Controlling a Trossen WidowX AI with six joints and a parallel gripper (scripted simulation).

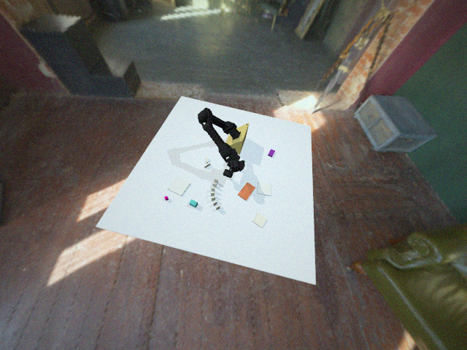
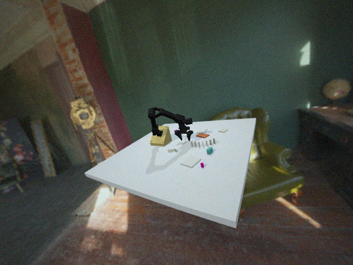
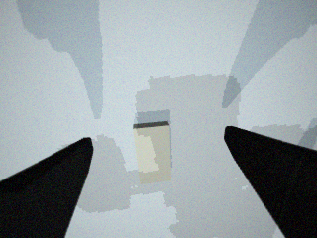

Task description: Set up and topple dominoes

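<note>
The orange tile is 10 cm ahead of my gripper tip, 16 cm to the left of it and 1 cm below it. Round my gripper tip: teal block 32 cm ahead, 14 cm to the right; purple block 30 cm behind, 25 cm to the left, 1 cm below; white tile 24 cm ahead, 29 cm to the right, 1 cm below.
</note>
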